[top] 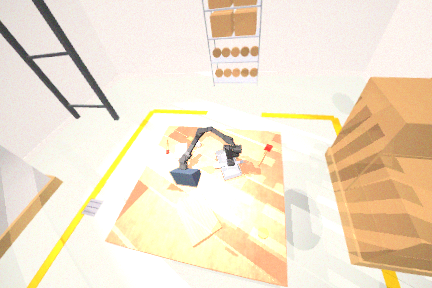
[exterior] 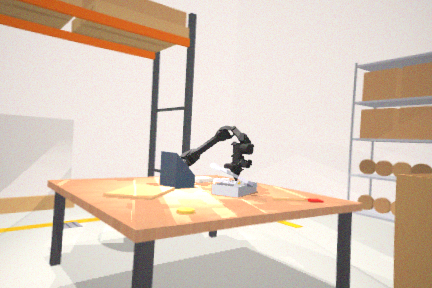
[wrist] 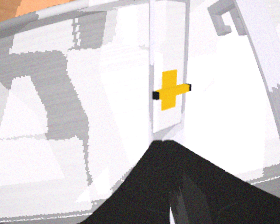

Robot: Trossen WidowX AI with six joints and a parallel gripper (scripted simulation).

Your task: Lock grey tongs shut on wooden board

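The yellow lock tab lies 20 mm ahead of my gripper tip and 10 mm below it. Also, from my gripper tip: tong arm 50 mm to the right, 40 mm above; then silver roasting tin 40 mm below, 30 mm behind, 20 mm to the left; then red-headed tool 300 mm ahead, 210 mm to the left, 60 mm below.
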